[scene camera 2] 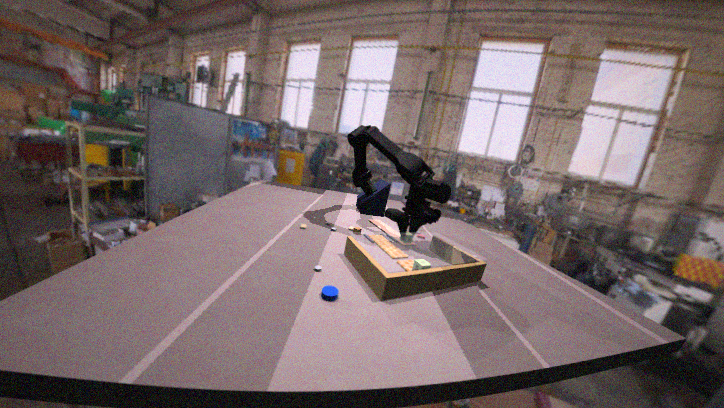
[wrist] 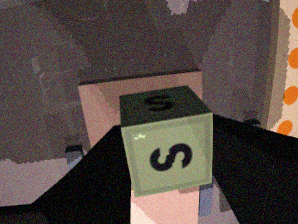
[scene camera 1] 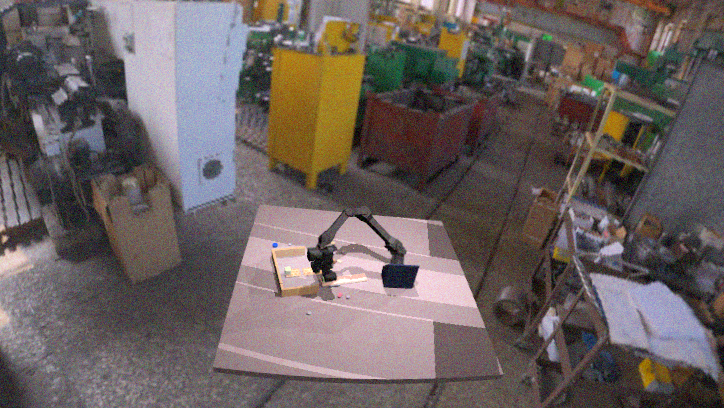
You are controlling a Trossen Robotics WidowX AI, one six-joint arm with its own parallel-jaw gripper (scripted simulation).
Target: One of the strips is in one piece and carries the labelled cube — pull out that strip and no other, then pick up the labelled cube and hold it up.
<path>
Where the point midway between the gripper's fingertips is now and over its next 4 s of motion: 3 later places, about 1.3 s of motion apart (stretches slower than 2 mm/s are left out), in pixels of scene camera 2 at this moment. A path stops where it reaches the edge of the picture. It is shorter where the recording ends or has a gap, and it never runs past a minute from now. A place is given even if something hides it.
My gripper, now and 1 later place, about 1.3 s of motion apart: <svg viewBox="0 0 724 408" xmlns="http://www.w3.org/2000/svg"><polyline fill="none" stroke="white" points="405,239 398,212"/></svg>
</path>
